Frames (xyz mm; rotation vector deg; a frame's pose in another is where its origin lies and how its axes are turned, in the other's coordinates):
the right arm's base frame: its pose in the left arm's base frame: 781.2 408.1 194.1 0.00 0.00 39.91
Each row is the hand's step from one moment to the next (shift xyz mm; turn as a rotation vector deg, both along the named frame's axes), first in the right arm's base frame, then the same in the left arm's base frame.
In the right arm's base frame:
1: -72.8 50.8 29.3 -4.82 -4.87 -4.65
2: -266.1 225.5 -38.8 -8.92 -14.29 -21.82
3: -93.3 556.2 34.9 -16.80 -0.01 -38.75
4: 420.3 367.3 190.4 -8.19 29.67 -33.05
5: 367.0 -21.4 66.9 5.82 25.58 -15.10
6: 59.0 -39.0 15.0 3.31 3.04 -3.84
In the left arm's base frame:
1: -88.4 -7.7 29.3 -0.57 -6.83 -4.65
2: -348.8 2.2 -38.8 2.33 -16.68 -21.82
3: -428.4 366.8 34.9 -12.88 -10.79 -38.75
4: 86.7 551.4 190.4 -25.32 17.50 -33.05
5: 295.2 219.0 66.9 -11.95 23.36 -15.10
6: 70.3 7.9 15.0 0.59 4.46 -3.84

